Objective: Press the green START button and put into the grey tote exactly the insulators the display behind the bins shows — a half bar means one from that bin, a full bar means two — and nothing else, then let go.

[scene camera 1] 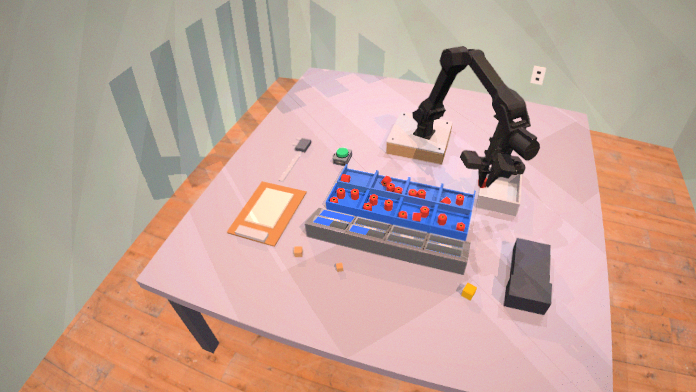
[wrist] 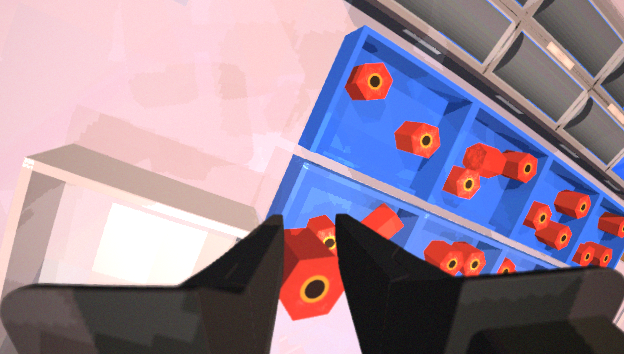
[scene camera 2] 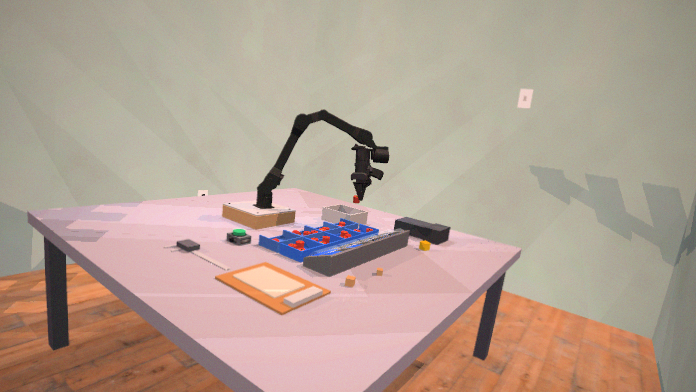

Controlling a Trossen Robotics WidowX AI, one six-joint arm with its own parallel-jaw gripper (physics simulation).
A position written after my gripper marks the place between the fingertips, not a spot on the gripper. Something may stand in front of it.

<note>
I see my gripper point(scene camera 1: 483, 186), a grey tote point(scene camera 1: 504, 194), a dark box point(scene camera 1: 529, 289) and a grey display strip point(scene camera 1: 421, 256).
My gripper also shows in the wrist view point(wrist: 309, 225). The grey tote is seen too in the wrist view point(wrist: 81, 217). The dark box also shows in scene camera 2 point(scene camera 2: 436, 234).
</note>
